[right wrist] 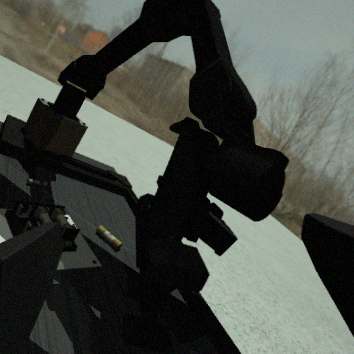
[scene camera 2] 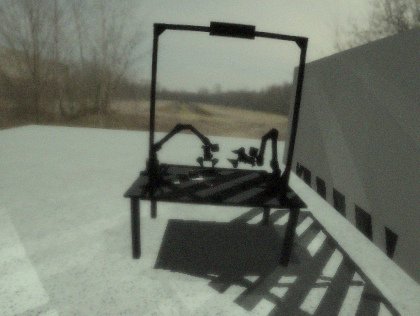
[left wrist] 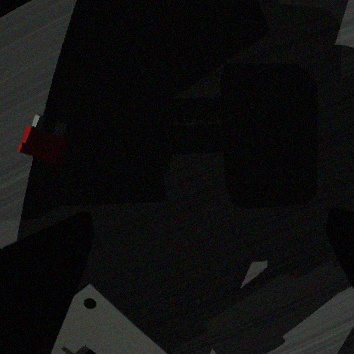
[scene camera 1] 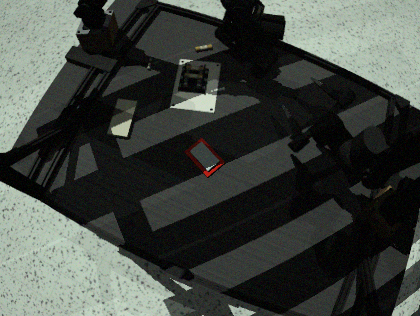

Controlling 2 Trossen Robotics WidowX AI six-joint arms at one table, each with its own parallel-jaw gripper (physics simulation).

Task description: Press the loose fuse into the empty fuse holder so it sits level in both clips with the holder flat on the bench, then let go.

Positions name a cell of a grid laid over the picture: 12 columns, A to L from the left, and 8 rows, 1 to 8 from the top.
Scene:
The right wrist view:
my left gripper: E7
my right gripper: G6
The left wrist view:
my left gripper: H6
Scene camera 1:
my right gripper: I3
red-framed card: F4, on the table

